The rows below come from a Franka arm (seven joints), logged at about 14 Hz.
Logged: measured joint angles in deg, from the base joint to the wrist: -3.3 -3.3 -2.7 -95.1 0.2 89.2 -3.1; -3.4 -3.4 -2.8 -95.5 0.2 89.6 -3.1; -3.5 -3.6 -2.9 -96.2 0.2 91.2 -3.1; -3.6 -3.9 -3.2 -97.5 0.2 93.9 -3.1; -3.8 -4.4 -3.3 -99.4 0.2 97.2 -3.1; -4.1 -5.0 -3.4 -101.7 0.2 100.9 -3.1; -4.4 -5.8 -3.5 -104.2 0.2 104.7 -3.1
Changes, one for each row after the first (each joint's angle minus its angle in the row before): -0.1 -0.1 -0.1 -0.4 0.0 0.4 0.0; -0.1 -0.2 -0.1 -0.7 0.0 1.6 0.0; -0.1 -0.3 -0.3 -1.3 0.0 2.7 0.0; -0.2 -0.5 -0.1 -1.9 0.0 3.3 0.0; -0.3 -0.6 -0.1 -2.3 0.0 3.7 0.0; -0.3 -0.8 -0.1 -2.5 0.0 3.8 0.0
